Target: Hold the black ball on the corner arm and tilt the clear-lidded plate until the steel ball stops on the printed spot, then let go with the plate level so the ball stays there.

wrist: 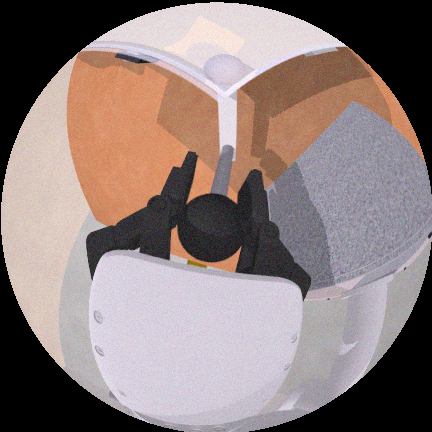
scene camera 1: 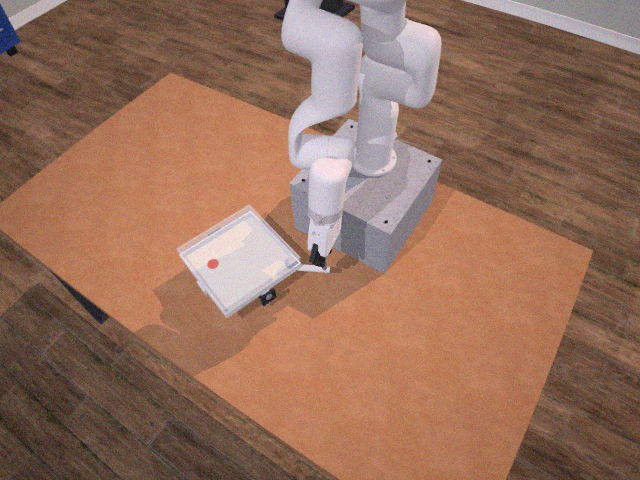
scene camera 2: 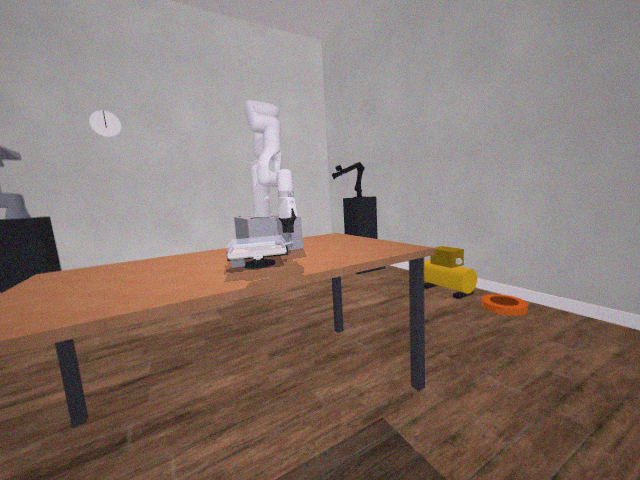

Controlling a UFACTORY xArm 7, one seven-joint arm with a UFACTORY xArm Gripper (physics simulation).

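The clear-lidded plate stands on a dark support above the table. Its slight tilt, if any, is hard to tell. The steel ball is in the plate's corner next to the white corner arm. The red printed spot lies near the plate's opposite side, well apart from the ball. My gripper is shut on the black ball, which sits between its fingers above a grey rod on the arm. The black ball is hard to make out in the scene views.
The robot's grey base block stands close behind the gripper on the orange-brown table top. A black part shows beneath the plate's near edge. A yellow machine and an orange ring are on the floor.
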